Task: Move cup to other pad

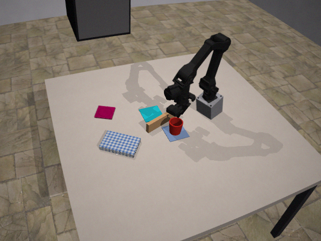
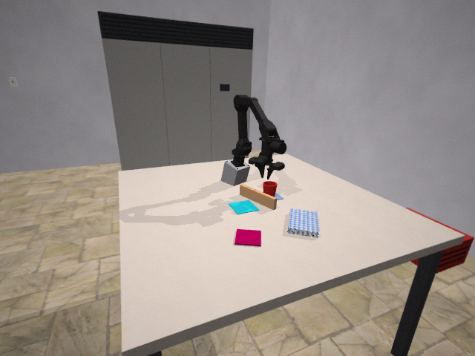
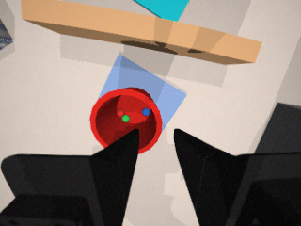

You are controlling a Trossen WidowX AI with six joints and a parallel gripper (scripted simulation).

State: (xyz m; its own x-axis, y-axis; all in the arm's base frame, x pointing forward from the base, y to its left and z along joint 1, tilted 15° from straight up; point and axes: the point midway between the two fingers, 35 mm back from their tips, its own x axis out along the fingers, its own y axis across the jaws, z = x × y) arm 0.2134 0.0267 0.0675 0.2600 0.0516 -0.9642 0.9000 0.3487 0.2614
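My gripper is now 3 cm short of the red cup, 1 cm to the right of it and 11 cm above it. From my hand the other things lie so: green marble (3 cm ahead, 3 cm to the left, 11 cm below); wooden bar (4 cm ahead, 8 cm to the right, 11 cm below); red marble (4 cm ahead, 2 cm to the left, 11 cm below).
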